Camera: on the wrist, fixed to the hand. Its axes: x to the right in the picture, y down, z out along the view.
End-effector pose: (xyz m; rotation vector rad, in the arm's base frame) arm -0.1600 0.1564 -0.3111 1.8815 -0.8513 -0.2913
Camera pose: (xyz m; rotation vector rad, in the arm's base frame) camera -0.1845 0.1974 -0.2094 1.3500 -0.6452 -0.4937
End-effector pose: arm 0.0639 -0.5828 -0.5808 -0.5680 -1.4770 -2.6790
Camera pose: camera 0.0892 -0.6872 -0.5480 0.5174 0.6402 2.9294
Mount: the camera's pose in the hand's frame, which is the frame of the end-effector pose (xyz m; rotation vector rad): -0.0282 0.0890 -0.0625 -0.5823 0.0055 -0.0299
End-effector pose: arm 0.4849 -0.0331 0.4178 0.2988 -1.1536 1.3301
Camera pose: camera 0.4435 0.0229 0.3296 -0.1122 -1.4661 0.9148
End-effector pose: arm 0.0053 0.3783 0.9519 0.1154 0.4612 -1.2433
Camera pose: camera 0.0641 0.4532 0.8922 -0.3834 0.8130 -1.0941
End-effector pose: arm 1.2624 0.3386 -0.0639 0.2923 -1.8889 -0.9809
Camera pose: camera 1.3466 0.3807 -0.0026 -0.0236 -1.5132 -1.4912
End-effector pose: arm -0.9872 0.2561 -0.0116 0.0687 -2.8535 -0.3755
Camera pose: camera -0.9447 0.3288 0.0627 -0.0003 -2.6202 -1.1828
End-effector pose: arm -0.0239 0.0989 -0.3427 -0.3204 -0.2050 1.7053
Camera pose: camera -0.0830 0.0540 -0.4271 -0.7454 -0.7025 1.5880
